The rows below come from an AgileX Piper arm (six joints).
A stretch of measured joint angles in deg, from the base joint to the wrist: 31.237 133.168 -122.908 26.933 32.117 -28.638; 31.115 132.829 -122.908 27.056 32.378 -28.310; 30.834 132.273 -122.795 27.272 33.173 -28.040; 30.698 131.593 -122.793 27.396 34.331 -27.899; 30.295 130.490 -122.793 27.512 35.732 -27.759; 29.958 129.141 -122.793 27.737 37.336 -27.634; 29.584 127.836 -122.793 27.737 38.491 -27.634; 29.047 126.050 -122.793 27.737 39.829 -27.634; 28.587 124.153 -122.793 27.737 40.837 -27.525; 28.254 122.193 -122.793 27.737 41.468 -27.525; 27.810 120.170 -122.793 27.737 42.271 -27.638; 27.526 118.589 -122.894 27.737 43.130 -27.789; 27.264 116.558 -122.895 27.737 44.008 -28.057; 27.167 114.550 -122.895 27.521 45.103 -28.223; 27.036 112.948 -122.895 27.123 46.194 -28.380
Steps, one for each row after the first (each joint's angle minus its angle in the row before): -0.122 -0.339 0.000 0.123 0.261 0.328; -0.281 -0.556 0.113 0.216 0.795 0.270; -0.136 -0.680 0.002 0.124 1.158 0.141; -0.403 -1.103 0.000 0.116 1.401 0.140; -0.337 -1.349 0.000 0.225 1.604 0.125; -0.374 -1.305 0.000 0.000 1.155 0.000; -0.537 -1.786 0.000 0.000 1.338 0.000; -0.460 -1.897 0.000 0.000 1.008 0.109; -0.333 -1.960 0.000 0.000 0.631 0.000; -0.444 -2.023 0.000 0.000 0.803 -0.113; -0.284 -1.581 -0.101 0.000 0.859 -0.151; -0.262 -2.031 -0.001 0.000 0.878 -0.268; -0.097 -2.008 0.000 -0.216 1.095 -0.166; -0.131 -1.602 0.000 -0.398 1.091 -0.157
